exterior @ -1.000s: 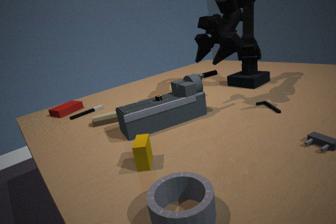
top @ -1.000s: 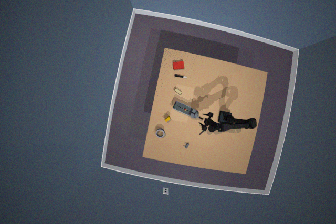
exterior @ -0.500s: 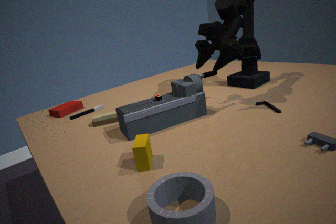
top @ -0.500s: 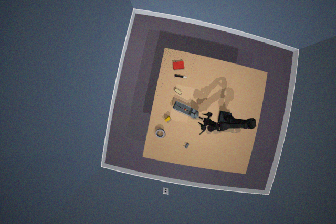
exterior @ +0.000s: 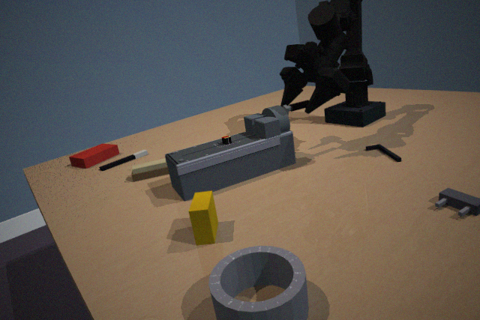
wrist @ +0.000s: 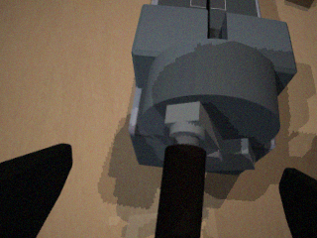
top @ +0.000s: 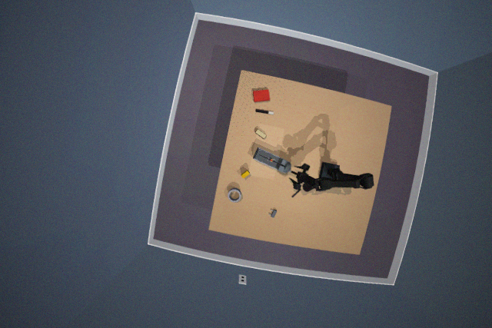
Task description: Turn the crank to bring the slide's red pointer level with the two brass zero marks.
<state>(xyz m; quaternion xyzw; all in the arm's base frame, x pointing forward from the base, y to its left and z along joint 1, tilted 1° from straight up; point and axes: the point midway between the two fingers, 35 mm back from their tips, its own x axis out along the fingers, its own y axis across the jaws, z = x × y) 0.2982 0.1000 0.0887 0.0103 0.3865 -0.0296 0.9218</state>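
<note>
My gripper tip is 20 mm past the black crank handle and 10 mm below it. Also, from my gripper tip: black hex key 130 mm behind, 130 mm to the left, 110 mm below; then red pointer 160 mm ahead, 30 mm to the right, 30 mm below; then yellow block 300 mm ahead, 140 mm to the left, 80 mm below.
</note>
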